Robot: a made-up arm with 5 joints. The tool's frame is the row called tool.
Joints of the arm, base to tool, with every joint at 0 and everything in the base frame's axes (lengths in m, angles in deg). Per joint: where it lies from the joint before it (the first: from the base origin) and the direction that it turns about. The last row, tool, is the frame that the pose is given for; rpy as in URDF.
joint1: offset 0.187 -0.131 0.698 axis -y
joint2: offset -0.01 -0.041 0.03 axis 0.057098 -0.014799 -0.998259
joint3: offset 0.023 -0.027 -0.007 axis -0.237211 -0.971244 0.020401
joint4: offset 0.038 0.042 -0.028 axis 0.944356 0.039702 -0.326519
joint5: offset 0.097 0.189 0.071 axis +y
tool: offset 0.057 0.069 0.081 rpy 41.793 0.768 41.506
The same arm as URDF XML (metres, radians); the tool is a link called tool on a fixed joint. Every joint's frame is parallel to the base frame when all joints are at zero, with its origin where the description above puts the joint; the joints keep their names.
<robot name="arm">
<joint name="joint1" type="continuous"><parent link="base"/><child link="link1"/><origin xyz="0.187 -0.131 0.698" rpy="0 0 0"/><axis xyz="0 -1 0"/></joint>
<joint name="joint2" type="continuous"><parent link="link1"/><child link="link2"/><origin xyz="-0.01 -0.041 0.03" rpy="0 0 0"/><axis xyz="0.057098 -0.014799 -0.998259"/></joint>
<joint name="joint3" type="continuous"><parent link="link2"/><child link="link3"/><origin xyz="0.023 -0.027 -0.007" rpy="0 0 0"/><axis xyz="-0.237211 -0.971244 0.020401"/></joint>
<joint name="joint4" type="continuous"><parent link="link3"/><child link="link4"/><origin xyz="0.038 0.042 -0.028" rpy="0 0 0"/><axis xyz="0.944367 0.039699 -0.326489"/></joint>
<joint name="joint5" type="continuous"><parent link="link4"/><child link="link5"/><origin xyz="0.097 0.189 0.071" rpy="0 0 0"/><axis xyz="0 1 0"/></joint>
<joint name="tool_fixed" type="fixed"><parent link="link5"/><child link="tool"/><origin xyz="0.057 0.069 0.081" rpy="0.7294 0.0134 0.7244"/></joint>
<link name="base"/>
<link name="link1"/>
<link name="link2"/>
<link name="link3"/>
<link name="link4"/>
<link name="link5"/>
<link name="tool"/>
</robot>

